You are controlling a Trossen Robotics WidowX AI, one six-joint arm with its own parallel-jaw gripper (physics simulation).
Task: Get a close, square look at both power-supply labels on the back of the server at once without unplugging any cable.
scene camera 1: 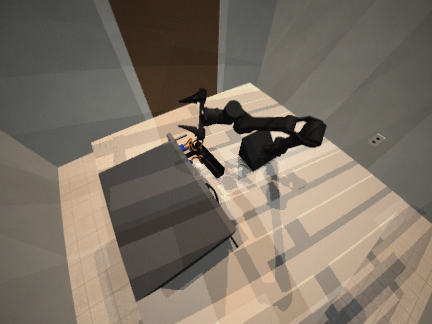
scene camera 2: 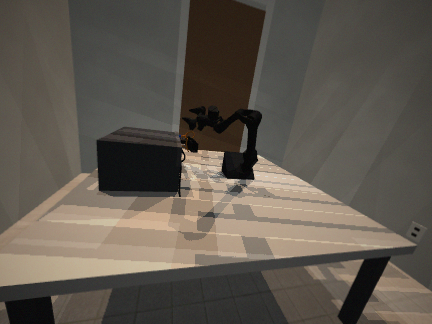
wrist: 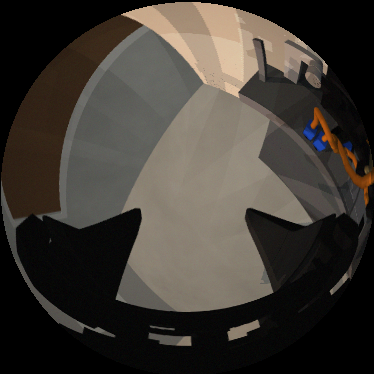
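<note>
My gripper [scene camera 1: 178, 113], [wrist: 194, 214]: open, holding nothing. Black plug block [wrist: 327, 102] visible.
</note>
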